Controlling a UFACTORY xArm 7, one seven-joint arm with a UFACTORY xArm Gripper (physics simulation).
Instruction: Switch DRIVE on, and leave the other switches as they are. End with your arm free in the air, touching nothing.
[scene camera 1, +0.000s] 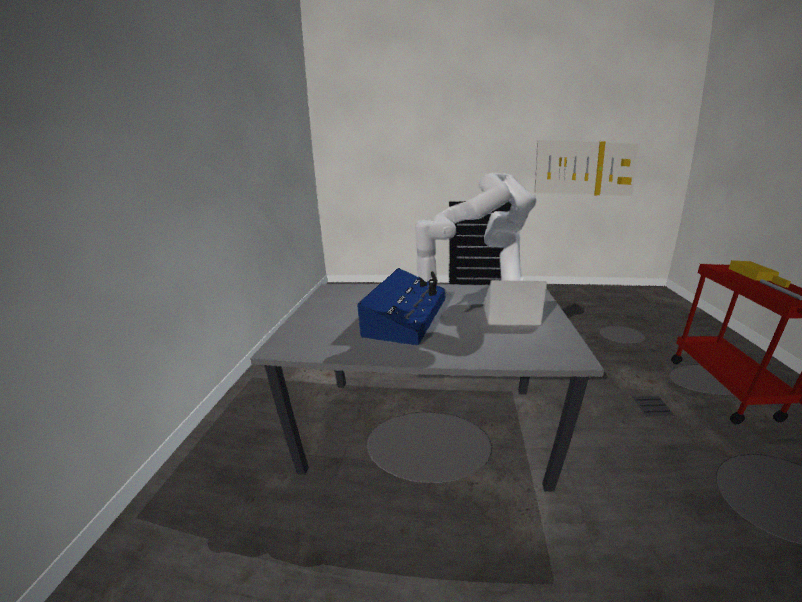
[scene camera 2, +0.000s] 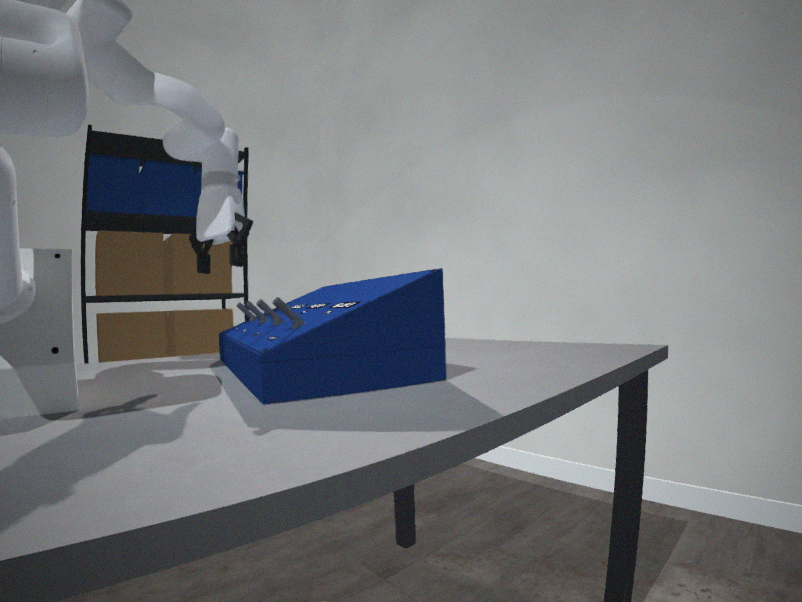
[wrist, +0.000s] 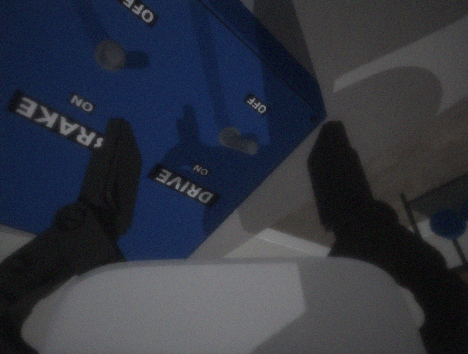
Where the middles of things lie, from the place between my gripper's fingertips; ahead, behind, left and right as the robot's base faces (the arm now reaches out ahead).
Scene:
I see my gripper 120 mm short of the blue switch box (scene camera 2: 387, 332), 140 mm to the left of it and 110 mm above it.

